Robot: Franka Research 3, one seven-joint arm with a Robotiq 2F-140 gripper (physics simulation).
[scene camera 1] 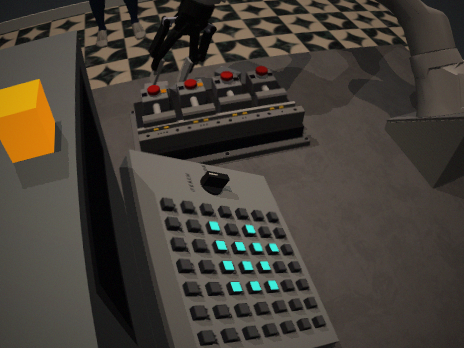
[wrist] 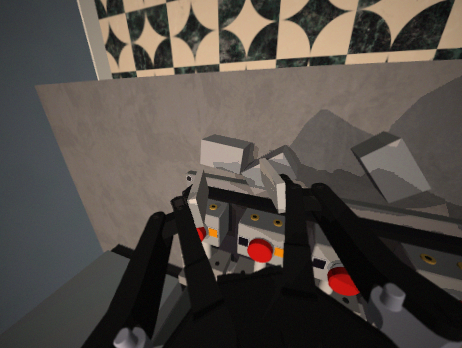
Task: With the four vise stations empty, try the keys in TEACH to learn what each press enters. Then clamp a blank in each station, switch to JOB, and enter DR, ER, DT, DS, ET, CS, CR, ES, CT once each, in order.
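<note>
The vise bank [scene camera 1: 220, 132] has four stations with red knobs [scene camera 1: 153, 90] [scene camera 1: 190, 83] [scene camera 1: 226, 75] [scene camera 1: 261, 70]. Small orange squares show on the two left stations. My gripper [scene camera 1: 171, 74] [wrist: 233, 175] is open and empty, above the back of the left stations, fingers pointing down. In the wrist view, pale grey blocks lie behind the bank: one block [wrist: 221, 154] at the left, another partly behind the right finger, and a tilted block [wrist: 397, 167] at the right. The keypad [scene camera 1: 150, 235] has several cyan-lit keys and a black mode knob [scene camera 1: 215, 181]; its setting is unclear.
An orange box [scene camera 1: 26, 121] stands on the grey surface [scene camera 1: 45, 240] at the left. The robot's base [scene camera 1: 440, 90] is at the right. The table [scene camera 1: 360, 225] [wrist: 125, 130] ends at a patterned tile floor, where a person's legs show in the scene view.
</note>
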